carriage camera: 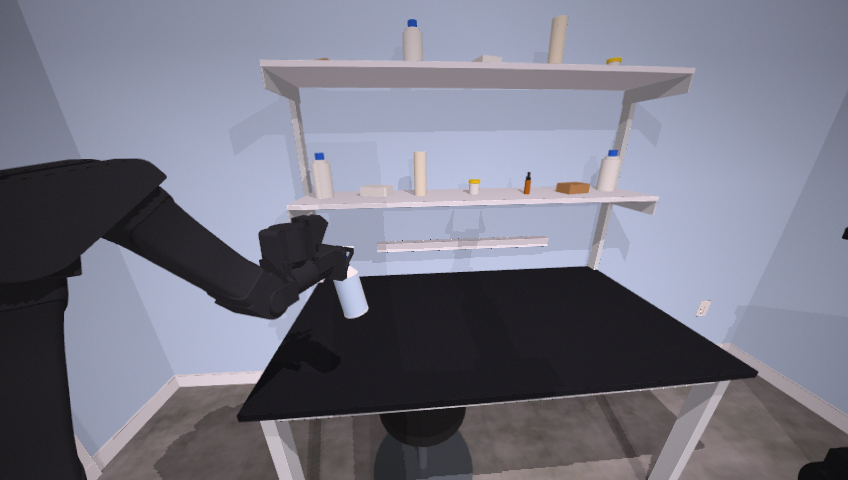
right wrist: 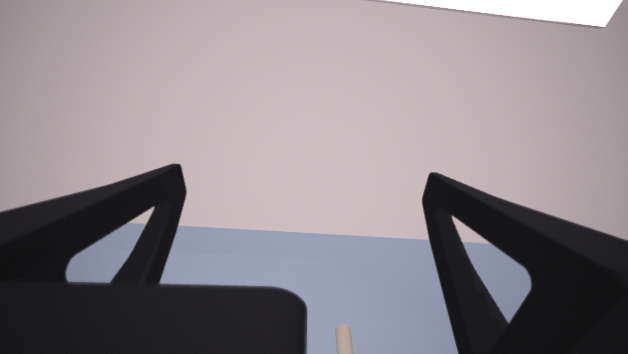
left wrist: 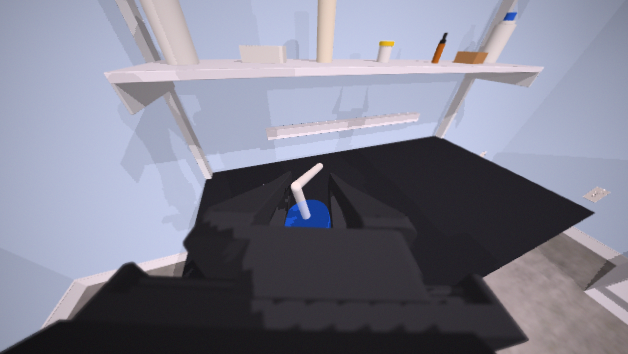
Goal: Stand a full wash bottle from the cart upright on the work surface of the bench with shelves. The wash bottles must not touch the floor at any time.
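Places are measured from the left arm's base along level axes (x right, y back, z down), in metres.
Pixels of known places: left gripper, fingertip midpoint: (carriage camera: 347,250) (left wrist: 310,178); right gripper, fingertip midpoint: (right wrist: 305,182).
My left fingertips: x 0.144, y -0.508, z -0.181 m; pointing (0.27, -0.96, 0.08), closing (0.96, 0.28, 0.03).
Note:
Ahead of a thing's pixels: the offset from my left fingertips to its top centre. "spot": to the spot under its first point. Level surfaces: height alone.
A wash bottle {dy +0.027, dx +0.007, dz -0.021 m} (carriage camera: 352,295) with a pale blue body hangs tilted from my left gripper (carriage camera: 346,263) (left wrist: 310,181). Its blue cap {spot: dy +0.031, dx -0.008, dz +0.006 m} (left wrist: 309,215) and bent white spout show between the fingers in the left wrist view, and the gripper is shut on it. In the carriage view the bottle appears over the left part of the bench's black work surface {dz +0.415 m} (carriage camera: 505,333) (left wrist: 400,185); its base seems to be above the surface, but the gap is hard to judge. My right gripper (right wrist: 305,182) is open and empty, pointing up at the ceiling and wall. The cart does not show.
The lower shelf (carriage camera: 476,200) (left wrist: 325,70) over the bench holds white bottles with blue caps, boxes and small containers. The upper shelf (carriage camera: 476,74) holds more items. A white rail {spot: dy -0.655, dx +0.396, dz +0.238 m} (carriage camera: 462,244) (left wrist: 345,125) is on the wall. A dark stool (carriage camera: 422,425) stands under the bench.

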